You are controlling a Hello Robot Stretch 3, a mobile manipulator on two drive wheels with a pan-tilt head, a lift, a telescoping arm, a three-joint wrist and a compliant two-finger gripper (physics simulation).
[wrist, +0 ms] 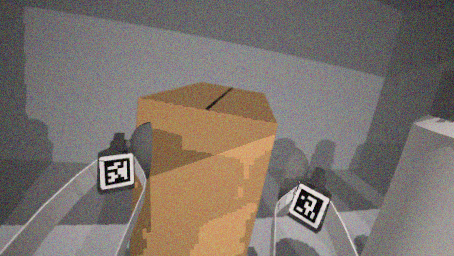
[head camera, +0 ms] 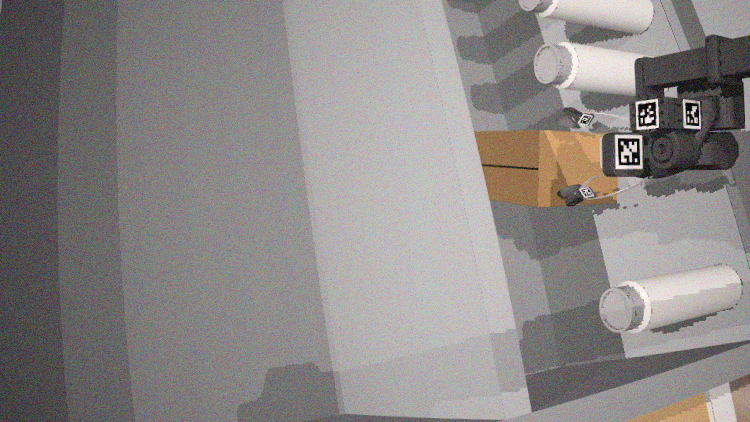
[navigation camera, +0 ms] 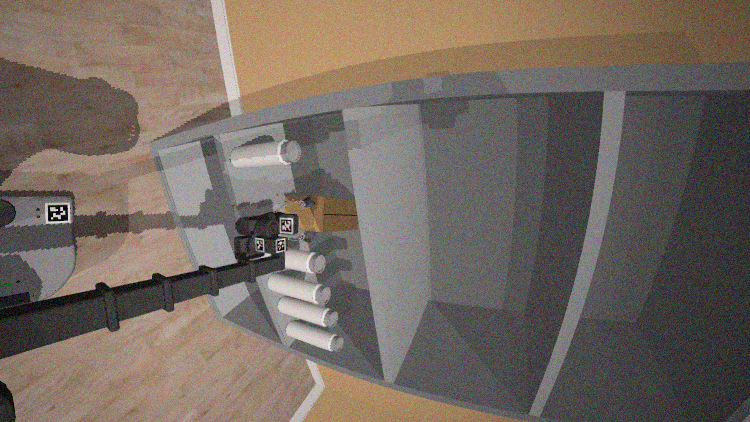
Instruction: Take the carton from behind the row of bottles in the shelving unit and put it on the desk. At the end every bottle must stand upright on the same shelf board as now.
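Frame: origin at the robot's base, x ahead, y left, z up, level; metres.
Seen in the pictures: gripper, fingertip midpoint: (wrist: 219,154) (head camera: 561,157) (navigation camera: 312,219).
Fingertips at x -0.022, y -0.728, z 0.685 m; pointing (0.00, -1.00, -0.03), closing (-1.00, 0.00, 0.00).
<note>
A point is followed by its place in that frame.
The orange-brown carton (head camera: 511,152) {x -0.033, y -0.816, z 0.714 m} (navigation camera: 338,207) {x 0.016, y -0.843, z 0.714 m} (wrist: 200,200) {x -0.011, y -0.746, z 0.630 m} stands upright on a shelf board. A dark line crosses its top. My gripper (head camera: 572,154) {x -0.022, y -0.728, z 0.685 m} (navigation camera: 303,219) {x -0.022, y -0.728, z 0.685 m} (wrist: 219,154) {x -0.022, y -0.728, z 0.685 m} is open at the carton's front. In the wrist view the left fingertip overlaps the carton's left edge and the right fingertip is apart from its right side. White bottles stand upright on the board: one bottle (head camera: 687,299) {x 0.166, y -0.504, z 0.667 m} (navigation camera: 256,154) {x 0.167, y -0.503, z 0.660 m} is on one side of the carton, several on the other, the nearest bottle (head camera: 608,68) {x -0.144, y -0.626, z 0.681 m} (navigation camera: 301,260) {x -0.137, y -0.627, z 0.722 m} (wrist: 420,185) {x -0.115, y -0.652, z 0.716 m} beside my gripper. The desk cannot be made out.
The grey shelving unit (navigation camera: 611,157) {x 0.135, y -0.497, z 1.438 m} has side panels and another board (head camera: 393,209) {x 0.044, y -0.693, z 0.991 m} (navigation camera: 388,209) {x 0.027, y -0.642, z 0.991 m} close above the carton. My dark arm (navigation camera: 136,300) {x -0.099, y -0.148, z 0.799 m} reaches in from the front. A wood floor (navigation camera: 173,31) {x 0.790, y -0.504, z 0.000 m} lies outside, beside a tan surface (navigation camera: 472,26) {x 0.614, y -0.825, z 1.194 m} with a white strip.
</note>
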